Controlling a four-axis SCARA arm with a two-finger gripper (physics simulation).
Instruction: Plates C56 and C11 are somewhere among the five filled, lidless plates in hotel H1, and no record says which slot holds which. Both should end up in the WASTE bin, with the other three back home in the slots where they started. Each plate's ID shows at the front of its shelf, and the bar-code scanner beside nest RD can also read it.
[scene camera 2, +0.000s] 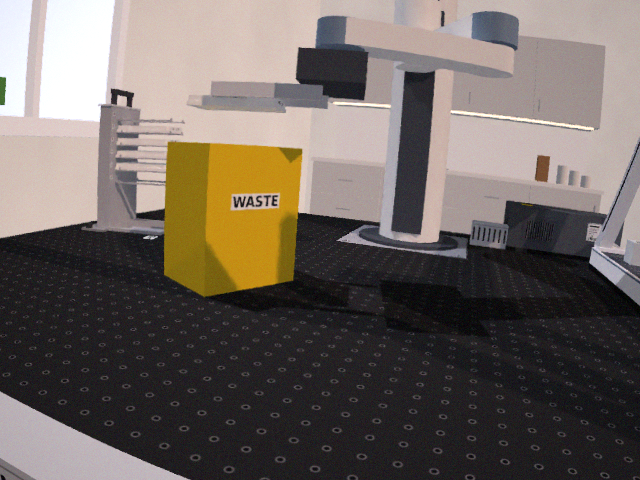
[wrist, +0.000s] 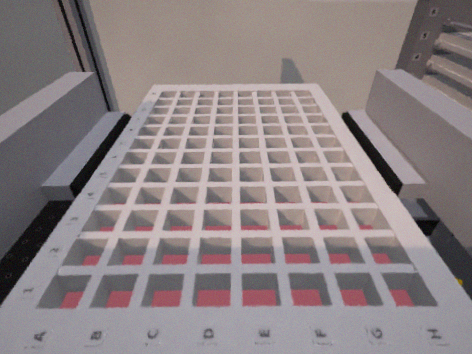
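Seen in the pictures: gripper, fingertip midpoint: (scene camera 2: 223, 93) (wrist: 235, 98); arm's base, link origin: (scene camera 2: 408, 244).
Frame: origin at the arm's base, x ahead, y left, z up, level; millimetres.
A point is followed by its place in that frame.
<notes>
My gripper (scene camera 2: 249, 95) (wrist: 235, 98) @(z 287, x 556, y -222 mm) is shut on a white, lidless multiwell plate (scene camera 2: 230, 104) @(z 267, x 592, y -188 mm) (wrist: 235, 184) @(z 279, x 546, y -181 mm) with red in its wells. The plate is level, high above the table, its ID not visible. In the scene view it is above the level of the yellow WASTE bin (scene camera 2: 253, 173) @(z 175, x 582, y -150 mm); the bin's opening is not visible. Hotel H1 (scene camera 2: 107, 170) @(z 147, x 387, y -610 mm) (wrist: 416, 37) @(z 241, x 387, y -607 mm) stands left of the bin in the scene view, several pale plates or shelves in it, partly hidden by the bin. In the wrist view it is at the upper right, with slot labels 6, 5 and 4. No plate IDs are readable there.
The arm's column (scene camera 2: 413, 155) @(z 221, x 77, y 0 mm) stands right of the bin. A grey slotted block (scene camera 2: 489, 234) @(z 45, x -45, y 203 mm) and a dark vented box (scene camera 2: 547, 227) @(z 84, x -34, y 349 mm) are behind it at the right. A slanted pale frame (scene camera 2: 617, 201) @(z 177, x 83, y 484 mm) is at the right edge. The black perforated table (scene camera 2: 330, 387) @(z 13, x 800, y 38 mm) extends in front.
</notes>
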